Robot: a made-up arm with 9 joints.
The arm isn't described. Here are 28 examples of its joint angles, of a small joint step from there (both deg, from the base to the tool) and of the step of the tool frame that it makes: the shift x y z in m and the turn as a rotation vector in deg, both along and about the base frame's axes.
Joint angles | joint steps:
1: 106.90 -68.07 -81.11 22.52 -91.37 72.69 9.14 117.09 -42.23 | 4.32 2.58 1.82 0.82 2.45 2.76 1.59 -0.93 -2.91
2: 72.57 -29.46 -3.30 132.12 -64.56 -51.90 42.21 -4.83 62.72 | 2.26 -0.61 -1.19 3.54 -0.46 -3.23 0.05 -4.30 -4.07
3: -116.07 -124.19 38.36 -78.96 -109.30 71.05 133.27 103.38 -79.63 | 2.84 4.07 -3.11 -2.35 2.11 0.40 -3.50 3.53 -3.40
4: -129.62 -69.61 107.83 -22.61 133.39 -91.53 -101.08 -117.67 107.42 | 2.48 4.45 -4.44 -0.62 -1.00 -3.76 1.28 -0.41 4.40
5: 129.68 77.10 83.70 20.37 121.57 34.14 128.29 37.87 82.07 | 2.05 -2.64 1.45 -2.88 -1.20 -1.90 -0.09 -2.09 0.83
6: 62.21 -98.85 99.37 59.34 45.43 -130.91 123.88 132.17 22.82 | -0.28 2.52 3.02 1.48 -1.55 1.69 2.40 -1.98 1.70
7: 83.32 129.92 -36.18 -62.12 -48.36 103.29 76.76 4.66 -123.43 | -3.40 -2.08 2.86 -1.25 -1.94 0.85 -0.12 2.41 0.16
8: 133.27 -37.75 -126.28 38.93 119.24 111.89 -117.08 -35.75 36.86 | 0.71 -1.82 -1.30 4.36 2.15 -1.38 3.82 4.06 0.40
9: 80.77 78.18 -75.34 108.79 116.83 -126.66 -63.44 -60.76 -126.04 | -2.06 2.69 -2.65 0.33 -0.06 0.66 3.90 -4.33 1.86
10: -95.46 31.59 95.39 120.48 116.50 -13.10 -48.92 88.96 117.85 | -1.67 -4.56 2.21 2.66 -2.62 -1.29 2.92 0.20 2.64
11: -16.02 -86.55 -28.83 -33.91 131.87 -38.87 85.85 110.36 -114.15 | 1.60 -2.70 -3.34 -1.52 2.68 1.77 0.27 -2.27 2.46
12: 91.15 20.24 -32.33 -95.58 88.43 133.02 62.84 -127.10 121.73 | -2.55 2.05 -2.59 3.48 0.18 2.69 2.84 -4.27 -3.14
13: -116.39 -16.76 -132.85 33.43 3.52 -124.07 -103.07 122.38 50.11 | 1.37 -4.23 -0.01 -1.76 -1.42 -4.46 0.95 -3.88 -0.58
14: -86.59 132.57 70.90 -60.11 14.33 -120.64 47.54 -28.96 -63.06 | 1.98 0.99 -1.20 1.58 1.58 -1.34 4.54 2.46 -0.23
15: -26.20 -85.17 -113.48 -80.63 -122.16 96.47 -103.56 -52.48 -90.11 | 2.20 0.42 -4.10 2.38 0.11 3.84 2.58 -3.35 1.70
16: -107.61 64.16 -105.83 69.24 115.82 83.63 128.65 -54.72 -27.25 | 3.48 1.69 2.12 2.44 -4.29 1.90 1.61 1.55 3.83
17: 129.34 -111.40 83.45 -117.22 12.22 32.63 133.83 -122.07 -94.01 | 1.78 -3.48 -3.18 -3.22 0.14 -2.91 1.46 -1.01 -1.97
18: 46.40 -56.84 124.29 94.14 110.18 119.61 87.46 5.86 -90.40 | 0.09 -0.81 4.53 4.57 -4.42 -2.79 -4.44 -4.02 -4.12
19: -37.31 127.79 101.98 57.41 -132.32 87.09 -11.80 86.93 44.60 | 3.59 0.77 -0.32 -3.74 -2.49 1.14 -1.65 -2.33 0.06
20: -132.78 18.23 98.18 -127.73 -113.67 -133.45 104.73 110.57 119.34 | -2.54 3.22 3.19 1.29 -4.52 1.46 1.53 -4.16 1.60
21: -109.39 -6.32 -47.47 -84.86 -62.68 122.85 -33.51 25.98 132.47 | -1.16 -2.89 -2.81 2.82 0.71 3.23 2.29 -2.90 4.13
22: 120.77 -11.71 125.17 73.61 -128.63 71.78 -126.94 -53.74 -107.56 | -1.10 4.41 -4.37 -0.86 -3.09 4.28 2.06 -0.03 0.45
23: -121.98 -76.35 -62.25 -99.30 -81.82 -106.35 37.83 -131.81 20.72 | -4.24 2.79 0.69 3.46 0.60 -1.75 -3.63 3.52 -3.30
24: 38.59 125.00 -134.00 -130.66 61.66 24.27 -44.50 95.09 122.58 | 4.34 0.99 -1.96 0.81 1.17 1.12 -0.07 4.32 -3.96
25: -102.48 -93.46 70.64 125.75 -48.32 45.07 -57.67 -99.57 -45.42 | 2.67 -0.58 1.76 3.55 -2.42 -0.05 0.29 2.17 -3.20
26: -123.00 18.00 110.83 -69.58 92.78 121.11 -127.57 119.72 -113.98 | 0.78 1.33 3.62 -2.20 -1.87 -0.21 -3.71 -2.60 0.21
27: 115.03 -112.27 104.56 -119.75 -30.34 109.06 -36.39 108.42 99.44 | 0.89 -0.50 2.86 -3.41 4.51 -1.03 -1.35 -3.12 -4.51
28: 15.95 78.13 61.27 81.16 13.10 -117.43 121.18 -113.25 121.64 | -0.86 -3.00 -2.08 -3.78 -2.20 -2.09 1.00 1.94 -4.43
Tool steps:
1: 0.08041 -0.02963 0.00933 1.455 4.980 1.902
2: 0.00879 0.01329 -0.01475 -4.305 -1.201 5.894
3: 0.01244 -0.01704 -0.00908 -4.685 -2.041 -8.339
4: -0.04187 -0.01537 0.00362 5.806 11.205 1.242
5: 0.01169 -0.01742 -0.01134 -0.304 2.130 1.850
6: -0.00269 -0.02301 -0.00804 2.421 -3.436 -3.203
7: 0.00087 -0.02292 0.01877 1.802 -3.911 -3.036
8: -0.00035 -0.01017 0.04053 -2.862 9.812 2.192
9: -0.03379 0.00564 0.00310 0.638 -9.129 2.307
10: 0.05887 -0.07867 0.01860 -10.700 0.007 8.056
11: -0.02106 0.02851 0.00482 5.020 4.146 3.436
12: 0.00689 0.00294 -0.00417 3.646 -2.406 3.462
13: 0.01165 0.01449 0.02486 -4.053 -0.389 8.806
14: 0.00184 0.00341 -0.00095 -2.886 7.502 0.068
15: -0.00923 -0.01458 0.04552 -0.872 10.405 4.146
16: -0.00234 0.03406 0.07873 -1.015 8.532 -6.566
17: 0.02238 0.02294 0.00514 5.086 6.307 -0.336
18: -0.02012 -0.04757 -0.05349 12.379 -3.884 -3.212
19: -0.02173 -0.02187 0.02452 -3.132 6.579 -3.914
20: 0.01905 0.01404 -0.01314 4.213 -6.889 -5.605
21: 0.03293 0.00690 -0.00211 5.600 -7.095 -2.151
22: -0.00751 0.02154 0.00910 3.136 2.364 9.052
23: -0.02957 -0.01624 -0.02280 5.904 -9.475 -4.771
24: 0.04340 0.01743 -0.00473 -3.859 6.130 7.256
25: -0.00836 0.03102 -0.02072 4.235 -1.000 7.388
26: -0.02899 0.00287 0.01032 3.117 3.091 -1.342
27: 0.03691 0.01512 0.02310 -2.305 -1.291 8.269
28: -0.02452 -0.01451 0.00426 -3.272 -2.856 -7.849
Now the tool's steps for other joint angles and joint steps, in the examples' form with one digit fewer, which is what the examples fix.
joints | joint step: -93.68 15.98 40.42 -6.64 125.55 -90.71 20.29 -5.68 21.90 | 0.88 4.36 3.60 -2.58 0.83 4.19 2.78 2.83 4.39
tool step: -0.0393 0.0574 0.0394 -9.21 3.29 -11.01
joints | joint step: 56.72 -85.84 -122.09 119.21 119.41 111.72 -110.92 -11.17 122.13 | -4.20 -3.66 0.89 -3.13 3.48 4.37 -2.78 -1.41 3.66
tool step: -0.0048 0.0606 -0.0194 8.98 0.96 -7.24
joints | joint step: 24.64 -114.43 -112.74 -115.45 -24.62 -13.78 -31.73 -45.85 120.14 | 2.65 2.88 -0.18 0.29 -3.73 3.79 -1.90 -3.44 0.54
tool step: -0.0086 0.0116 0.0083 -1.31 2.03 3.06
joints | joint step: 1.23 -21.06 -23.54 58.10 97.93 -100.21 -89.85 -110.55 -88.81 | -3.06 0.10 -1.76 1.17 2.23 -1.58 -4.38 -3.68 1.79
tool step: -0.0205 0.0122 -0.0285 2.23 3.80 -5.30
